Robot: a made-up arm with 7 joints.
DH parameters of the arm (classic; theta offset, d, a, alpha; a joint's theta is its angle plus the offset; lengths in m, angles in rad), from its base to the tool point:
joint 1: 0 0.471 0 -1.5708
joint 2: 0 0 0 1.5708
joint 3: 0 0.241 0.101 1.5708
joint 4: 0 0 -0.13 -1.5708
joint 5: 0 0.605 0 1.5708
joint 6: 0 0 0.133 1.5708
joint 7: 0 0 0 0
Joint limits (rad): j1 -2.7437..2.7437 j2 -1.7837..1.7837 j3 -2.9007..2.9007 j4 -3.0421..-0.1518 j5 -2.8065..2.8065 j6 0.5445..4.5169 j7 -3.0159..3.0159
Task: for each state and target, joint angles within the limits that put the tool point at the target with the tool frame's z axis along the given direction. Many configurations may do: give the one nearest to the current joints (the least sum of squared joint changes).
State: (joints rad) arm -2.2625 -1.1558 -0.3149 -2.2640 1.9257 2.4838 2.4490
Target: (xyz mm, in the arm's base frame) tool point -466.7 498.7 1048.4 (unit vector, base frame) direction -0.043 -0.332 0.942
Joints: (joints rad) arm -2.1886 -1.1840 -0.8622 -1.5976 1.6829 2.1161 2.4490
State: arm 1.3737 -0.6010 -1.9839 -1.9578 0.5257 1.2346 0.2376
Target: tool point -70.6 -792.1 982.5 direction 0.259 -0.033 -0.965
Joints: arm 0.8427 -0.0219 -2.5032 -1.3151 0.2574 1.3499 0.2376
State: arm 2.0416 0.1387 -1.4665 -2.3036 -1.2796 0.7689 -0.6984
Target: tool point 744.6 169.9 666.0 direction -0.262 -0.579 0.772
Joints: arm 2.1899 0.7073 -1.9667 -2.1553 -1.7845 1.1674 -0.6984
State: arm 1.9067 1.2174 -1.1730 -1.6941 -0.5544 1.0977 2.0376
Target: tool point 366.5 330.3 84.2 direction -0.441 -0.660 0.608
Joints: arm 2.2593 0.8363 -0.9904 -2.3942 -0.1614 0.5889 2.0376
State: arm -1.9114 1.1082 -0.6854 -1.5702 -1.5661 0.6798 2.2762
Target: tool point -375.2 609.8 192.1 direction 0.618 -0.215 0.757
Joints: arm -2.7437 1.1661 -1.0845 -2.0353 -0.8669 0.8638 2.2762
